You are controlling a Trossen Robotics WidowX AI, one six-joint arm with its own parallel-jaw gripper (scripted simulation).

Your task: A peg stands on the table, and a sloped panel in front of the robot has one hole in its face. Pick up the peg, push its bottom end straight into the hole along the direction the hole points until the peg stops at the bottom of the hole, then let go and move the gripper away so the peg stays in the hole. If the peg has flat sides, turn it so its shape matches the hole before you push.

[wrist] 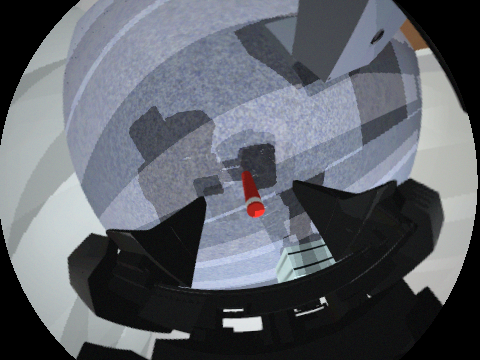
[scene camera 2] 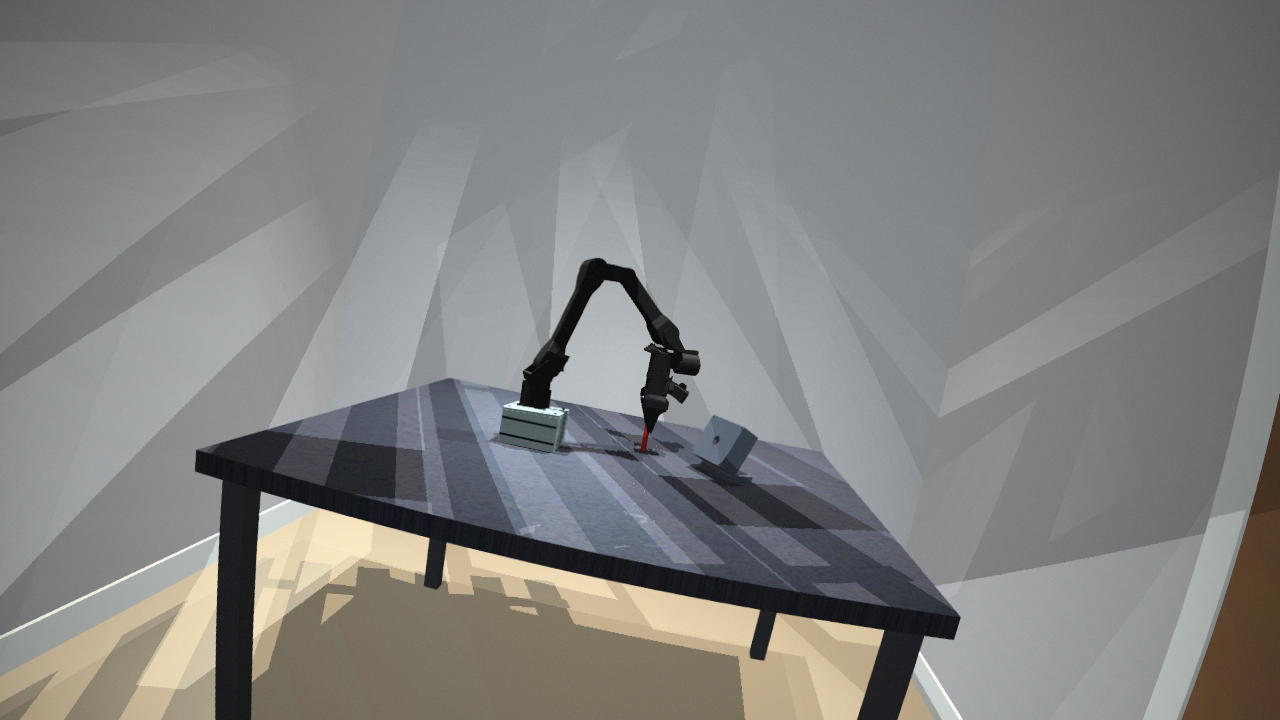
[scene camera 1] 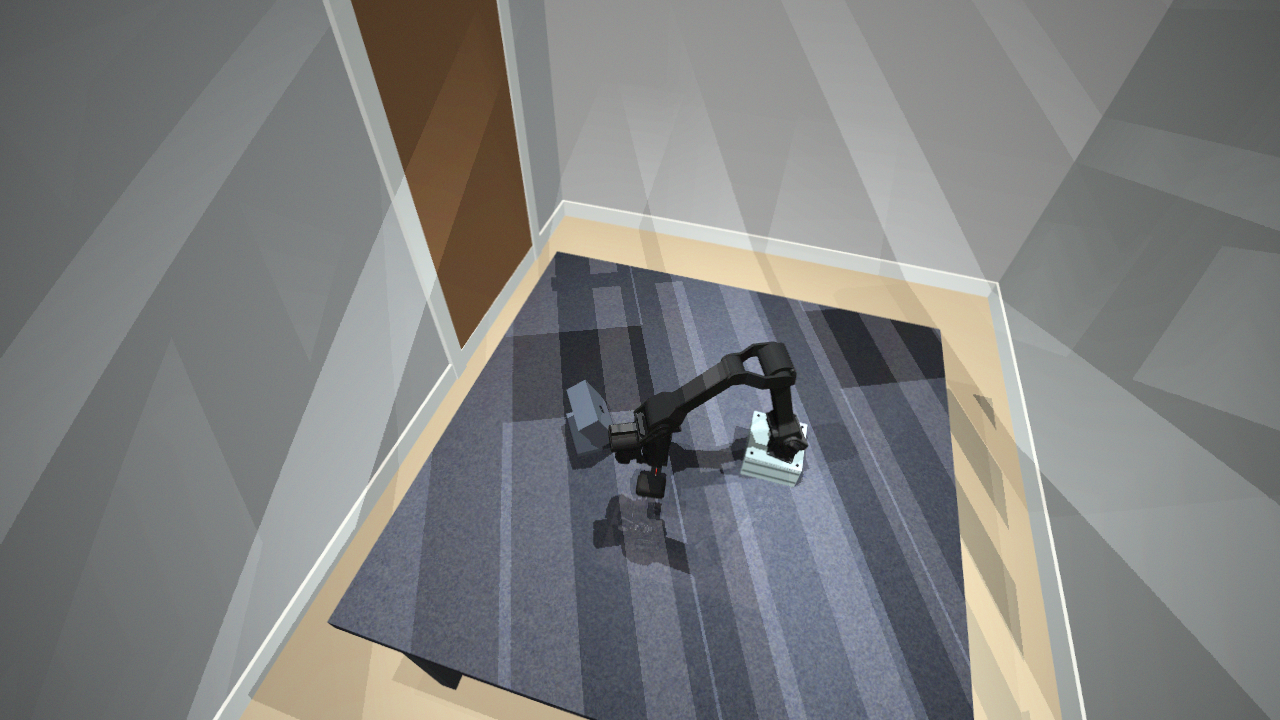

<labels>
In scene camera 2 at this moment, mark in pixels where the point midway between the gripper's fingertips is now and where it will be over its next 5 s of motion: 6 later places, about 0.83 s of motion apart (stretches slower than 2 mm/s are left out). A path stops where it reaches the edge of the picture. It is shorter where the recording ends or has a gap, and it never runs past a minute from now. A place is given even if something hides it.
My gripper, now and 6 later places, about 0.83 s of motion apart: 648,429; 646,430; 654,407; 661,413; 668,417; 675,420; 680,422
</labels>
